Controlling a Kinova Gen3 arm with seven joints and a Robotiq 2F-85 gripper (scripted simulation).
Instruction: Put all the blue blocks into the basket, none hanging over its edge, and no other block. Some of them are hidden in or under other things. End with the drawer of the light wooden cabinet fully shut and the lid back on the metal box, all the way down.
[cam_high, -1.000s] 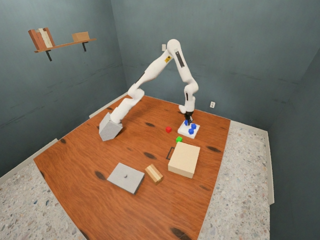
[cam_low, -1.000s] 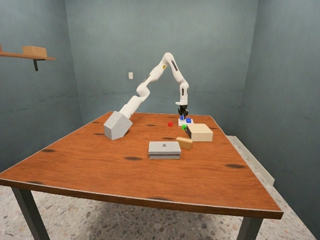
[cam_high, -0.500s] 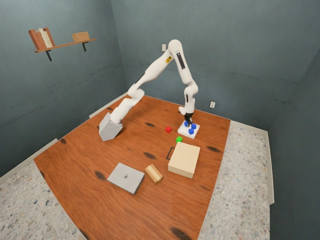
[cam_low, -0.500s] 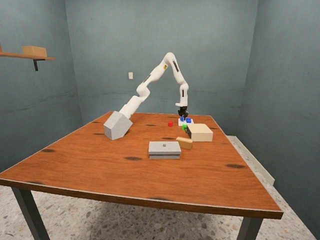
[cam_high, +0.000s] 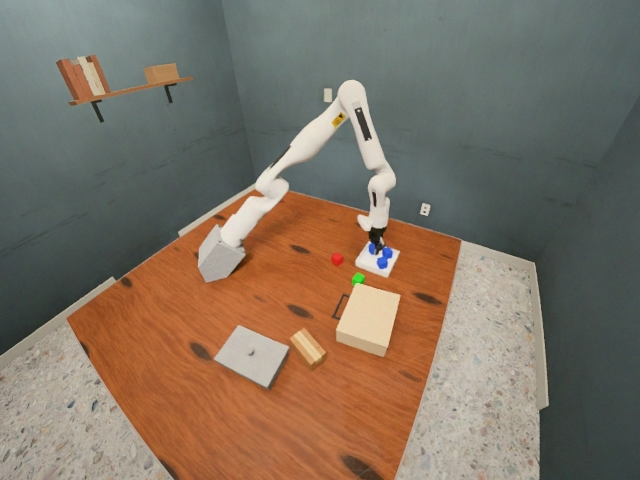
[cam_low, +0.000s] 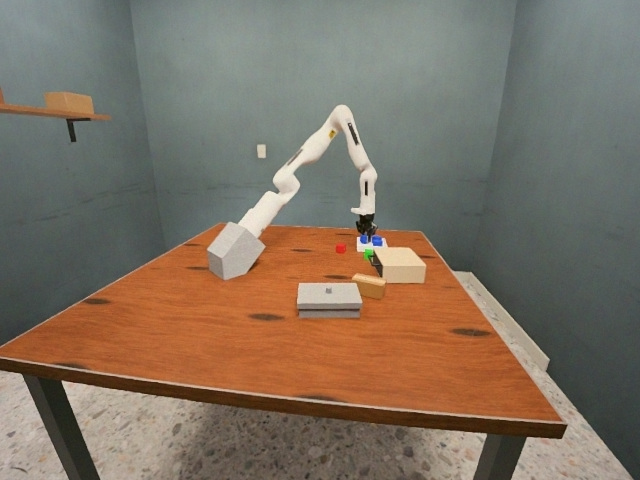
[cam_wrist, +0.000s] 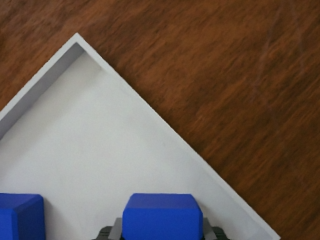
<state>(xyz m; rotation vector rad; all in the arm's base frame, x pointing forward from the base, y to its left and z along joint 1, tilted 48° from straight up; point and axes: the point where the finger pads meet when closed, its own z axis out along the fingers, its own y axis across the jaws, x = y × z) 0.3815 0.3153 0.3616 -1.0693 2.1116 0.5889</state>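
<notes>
My hand is 40 mm short of the white basket, 20 mm to the left of it and 20 mm above it. Round my hand: light wooden cabinet: 200 mm ahead, 290 mm to the right; then green block: 60 mm ahead, 180 mm to the right, 20 mm below; then red block: 80 mm behind, 150 mm to the right, 20 mm below.
</notes>
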